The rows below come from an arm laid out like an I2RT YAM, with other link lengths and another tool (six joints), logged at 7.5 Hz.
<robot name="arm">
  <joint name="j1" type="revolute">
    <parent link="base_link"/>
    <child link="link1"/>
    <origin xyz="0 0 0.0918" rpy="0 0 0"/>
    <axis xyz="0 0 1"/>
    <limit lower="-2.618" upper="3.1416"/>
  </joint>
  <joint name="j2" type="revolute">
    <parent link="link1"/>
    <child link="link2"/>
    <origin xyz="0.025 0.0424 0.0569" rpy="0 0 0"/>
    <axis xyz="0 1 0"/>
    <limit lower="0" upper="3.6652"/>
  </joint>
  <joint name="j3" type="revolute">
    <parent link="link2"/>
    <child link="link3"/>
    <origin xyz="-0.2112 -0.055 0" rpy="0 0 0"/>
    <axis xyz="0 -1 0"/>
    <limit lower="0" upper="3.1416"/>
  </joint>
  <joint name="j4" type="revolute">
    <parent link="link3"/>
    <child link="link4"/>
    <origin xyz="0.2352 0.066 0.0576" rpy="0 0 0"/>
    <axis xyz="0 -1 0"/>
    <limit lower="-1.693" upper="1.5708"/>
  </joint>
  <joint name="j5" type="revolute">
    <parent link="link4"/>
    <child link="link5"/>
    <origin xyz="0.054 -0.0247 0.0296" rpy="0 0 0"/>
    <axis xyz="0 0 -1"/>
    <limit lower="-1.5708" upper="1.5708"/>
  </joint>
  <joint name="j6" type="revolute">
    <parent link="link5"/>
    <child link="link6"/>
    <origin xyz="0.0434 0 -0.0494" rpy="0 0 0"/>
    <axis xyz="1 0 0"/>
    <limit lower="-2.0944" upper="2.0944"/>
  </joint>
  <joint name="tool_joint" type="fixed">
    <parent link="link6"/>
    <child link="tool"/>
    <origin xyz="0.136 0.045 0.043" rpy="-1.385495 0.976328 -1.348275"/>
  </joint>
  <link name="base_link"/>
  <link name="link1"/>
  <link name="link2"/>
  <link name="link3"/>
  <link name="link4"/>
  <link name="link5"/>
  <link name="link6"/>
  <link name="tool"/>
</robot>
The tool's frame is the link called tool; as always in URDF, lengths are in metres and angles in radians.
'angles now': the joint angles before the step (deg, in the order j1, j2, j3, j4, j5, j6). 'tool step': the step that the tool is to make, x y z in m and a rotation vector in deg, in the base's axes. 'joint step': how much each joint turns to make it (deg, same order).
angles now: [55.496 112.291 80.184 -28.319 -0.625 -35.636]
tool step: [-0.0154 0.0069 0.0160 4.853 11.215 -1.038]
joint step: [-2.012 0.401 1.481 -3.132 -10.963 4.881]
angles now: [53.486 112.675 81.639 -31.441 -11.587 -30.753]
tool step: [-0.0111 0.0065 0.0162 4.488 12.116 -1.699]
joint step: [-2.112 1.441 1.541 -2.352 -11.239 5.354]
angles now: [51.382 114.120 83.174 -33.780 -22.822 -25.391]
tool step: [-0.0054 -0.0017 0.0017 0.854 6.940 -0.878]
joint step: [-1.278 1.334 0.170 -1.595 -5.568 2.252]
